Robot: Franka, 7 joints.
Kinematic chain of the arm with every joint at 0, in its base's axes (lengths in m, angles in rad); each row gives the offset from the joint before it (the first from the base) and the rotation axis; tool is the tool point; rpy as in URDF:
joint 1: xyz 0 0 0.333 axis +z
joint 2: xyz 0 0 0 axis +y
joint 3: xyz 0 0 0.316 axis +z
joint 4: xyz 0.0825 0 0 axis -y
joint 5: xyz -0.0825 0 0.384 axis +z
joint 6: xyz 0 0 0 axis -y
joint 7: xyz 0.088 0 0 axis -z
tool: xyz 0 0 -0.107 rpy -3.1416 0 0
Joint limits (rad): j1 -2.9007..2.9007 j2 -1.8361..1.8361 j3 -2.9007..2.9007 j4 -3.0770..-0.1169 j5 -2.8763..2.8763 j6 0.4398..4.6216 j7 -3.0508..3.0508
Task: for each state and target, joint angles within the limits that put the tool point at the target. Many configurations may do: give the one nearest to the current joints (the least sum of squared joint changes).
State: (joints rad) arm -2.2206 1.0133 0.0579 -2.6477 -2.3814 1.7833 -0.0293
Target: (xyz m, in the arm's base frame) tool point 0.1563 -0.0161 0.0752
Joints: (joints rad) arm -2.4205 1.2147 0.6445 -3.0770 -2.4181 2.1126 -0.0293
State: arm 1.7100 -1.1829 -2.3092 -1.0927 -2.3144 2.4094 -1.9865
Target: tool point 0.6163 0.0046 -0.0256
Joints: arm 2.2521 -1.5407 -2.2355 -1.6081 -2.3193 2.5105 -1.9865
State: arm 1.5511 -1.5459 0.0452 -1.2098 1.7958 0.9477 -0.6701
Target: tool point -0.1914 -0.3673 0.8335
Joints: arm 1.4960 -1.4258 0.0579 -1.4738 1.6743 0.8365 -0.6701
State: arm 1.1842 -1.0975 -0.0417 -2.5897 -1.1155 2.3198 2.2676
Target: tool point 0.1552 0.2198 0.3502
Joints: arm 1.1380 -0.9010 -0.1011 -3.0770 -1.0742 2.2001 2.2676
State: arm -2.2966 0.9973 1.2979 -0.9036 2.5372 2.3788 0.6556
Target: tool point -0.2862 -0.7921 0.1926
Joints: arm -2.2534 1.5842 1.1001 -0.6222 2.5747 2.3156 0.6556
